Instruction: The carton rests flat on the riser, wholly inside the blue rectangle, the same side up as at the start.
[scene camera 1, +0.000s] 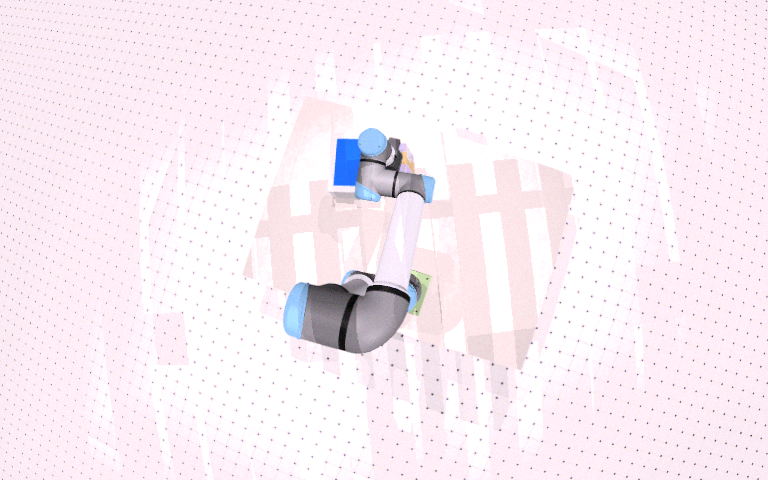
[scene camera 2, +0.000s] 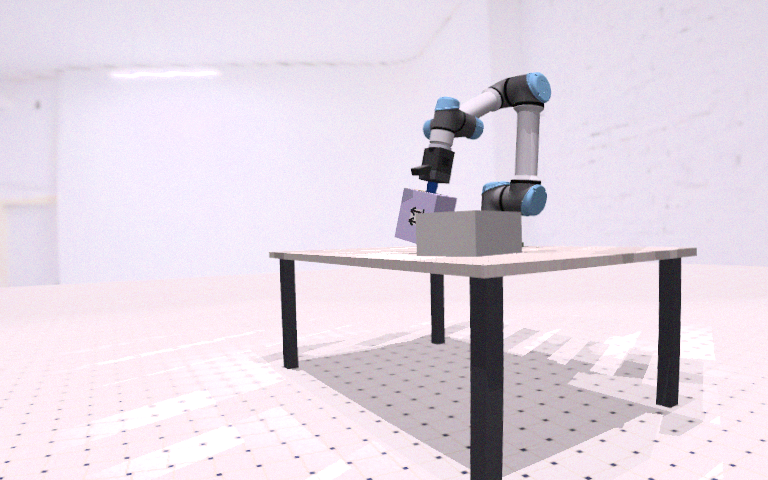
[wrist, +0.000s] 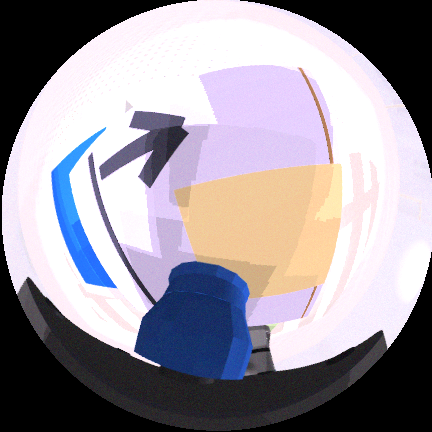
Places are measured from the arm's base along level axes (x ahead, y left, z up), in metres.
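Pixels of known places: hand, its tool point: (wrist: 203, 271); arm's base, origin of its link: (wrist: 249, 332).
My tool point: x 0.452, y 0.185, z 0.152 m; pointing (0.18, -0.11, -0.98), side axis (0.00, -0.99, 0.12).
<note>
For each thing: its middle in the pictures, then the offset to it from my tool point. Level surfaces: height alone.
- lavender carton, middle of its body: (wrist: 208, 205) (scene camera 2: 425, 217) (scene camera 1: 395, 165) 0.002 m right, 0.021 m ahead, 0.067 m down
- grey riser, middle of its body: (wrist: 107, 214) (scene camera 2: 470, 233) (scene camera 1: 355, 166) 0.165 m left, 0.014 m back, 0.120 m down
- blue rectangle, middle of its body: (wrist: 80, 225) (scene camera 1: 353, 162) 0.165 m left, 0.014 m back, 0.060 m down
- light table, height of its surface: 0.180 m down
The lavender carton (scene camera 1: 406, 159) (scene camera 2: 423, 202) (wrist: 265, 145) hangs tilted from my blue suction cup (scene camera 2: 432, 186) (wrist: 209, 280), with tan tape and dark arrows on it. In scene camera 1 most of the carton and the cup are hidden under the arm. The grey riser (scene camera 1: 342, 189) (scene camera 2: 446, 234) stands on the table and hides the carton's lower right part in scene camera 2. The blue rectangle (scene camera 1: 346, 161) (wrist: 75, 225) on its top is partly covered by the arm in scene camera 1. The carton shows to the right of it there and in the wrist view.
The light table (scene camera 1: 470, 226) (scene camera 2: 339, 256) stands on dark legs. The arm's base sits on a green plate (scene camera 1: 425, 285), and the arm's big elbow (scene camera 1: 373, 319) hangs over the near side in scene camera 1.
</note>
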